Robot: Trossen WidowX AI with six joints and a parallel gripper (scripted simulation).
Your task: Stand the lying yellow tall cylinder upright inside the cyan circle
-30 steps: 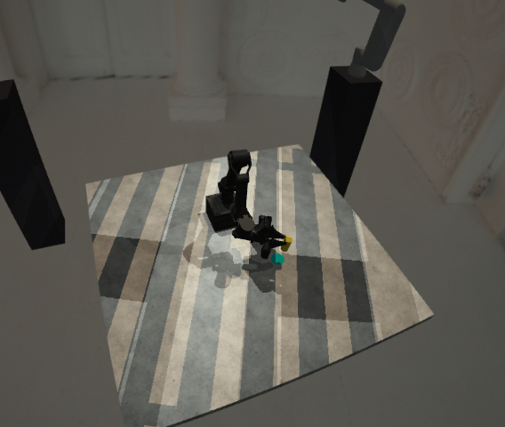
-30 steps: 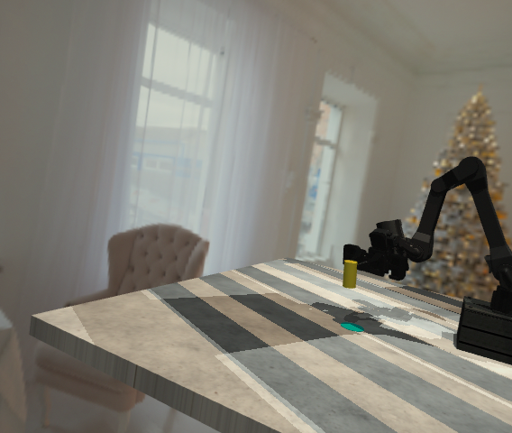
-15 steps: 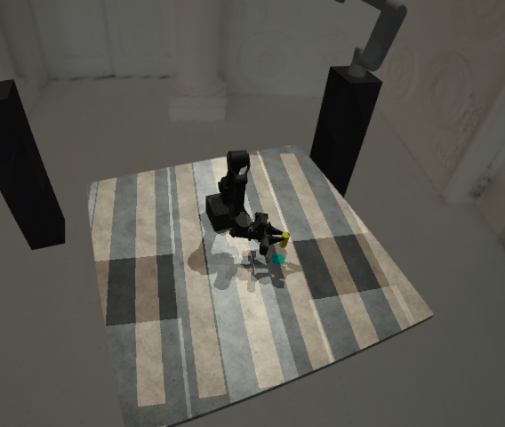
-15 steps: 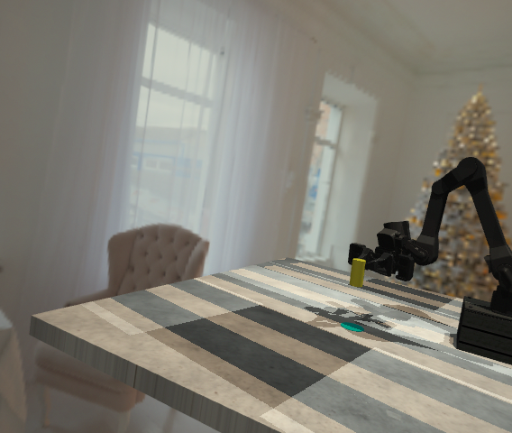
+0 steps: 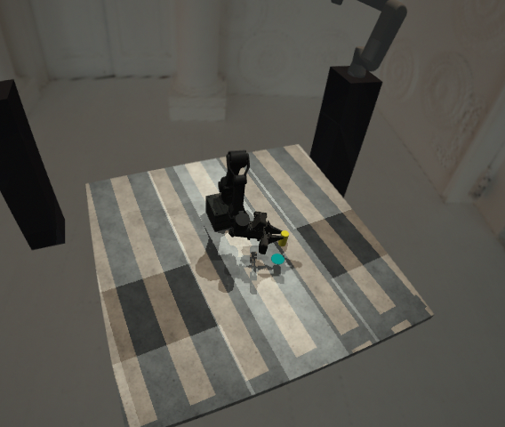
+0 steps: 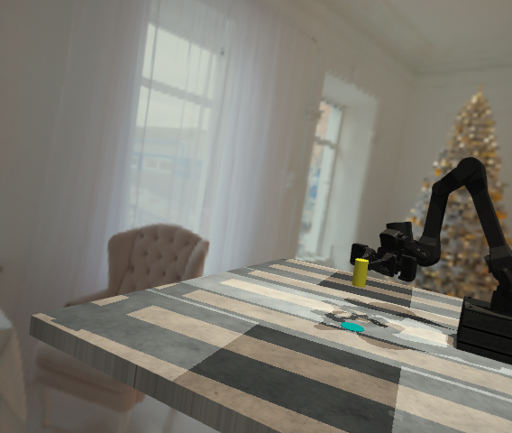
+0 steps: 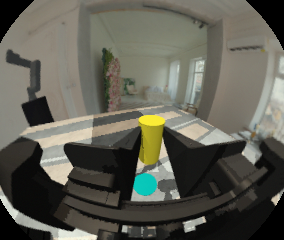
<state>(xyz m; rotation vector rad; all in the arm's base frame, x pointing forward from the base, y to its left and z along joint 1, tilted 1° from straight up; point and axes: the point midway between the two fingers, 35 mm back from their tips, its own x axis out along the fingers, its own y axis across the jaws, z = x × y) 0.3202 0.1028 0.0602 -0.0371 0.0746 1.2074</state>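
My gripper tip is now 16 cm above the cyan circle. From my gripper tip the other things lie so: yellow tall cylinder 2 cm below.
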